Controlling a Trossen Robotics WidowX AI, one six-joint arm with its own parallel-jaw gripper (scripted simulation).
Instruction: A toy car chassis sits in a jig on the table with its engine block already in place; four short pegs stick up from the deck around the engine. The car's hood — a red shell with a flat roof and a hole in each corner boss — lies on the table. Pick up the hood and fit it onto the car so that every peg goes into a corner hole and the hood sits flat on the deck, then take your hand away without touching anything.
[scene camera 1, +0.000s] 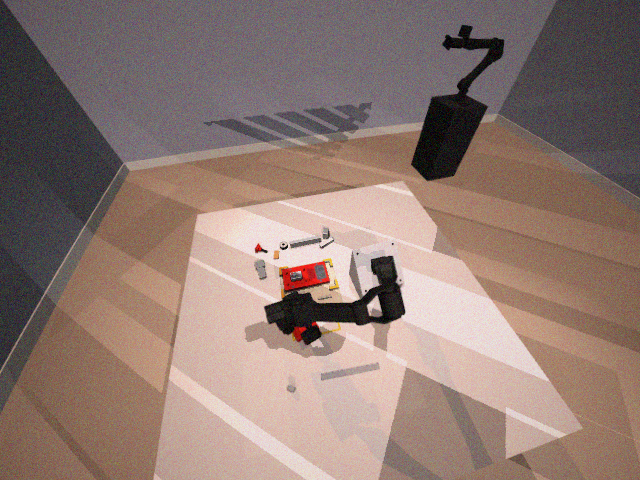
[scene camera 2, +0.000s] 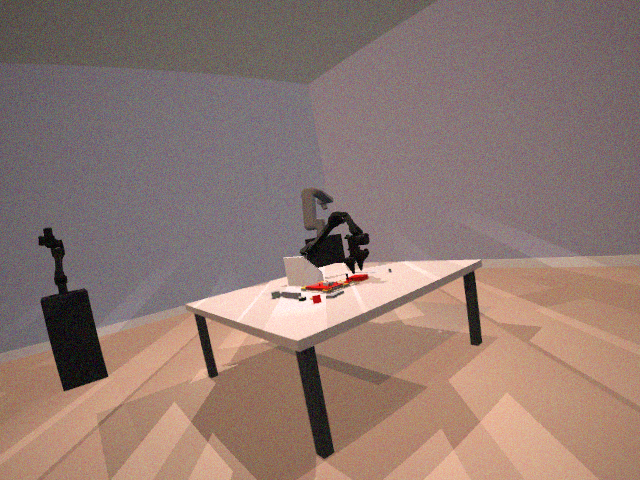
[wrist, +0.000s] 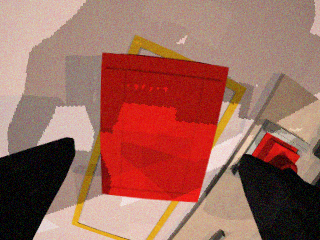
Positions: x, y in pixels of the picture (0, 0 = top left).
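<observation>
A red hood (wrist: 158, 116) is 11 cm from the lens. As for my gripper (wrist: 158, 155), it is 10 cm from the lens.
</observation>
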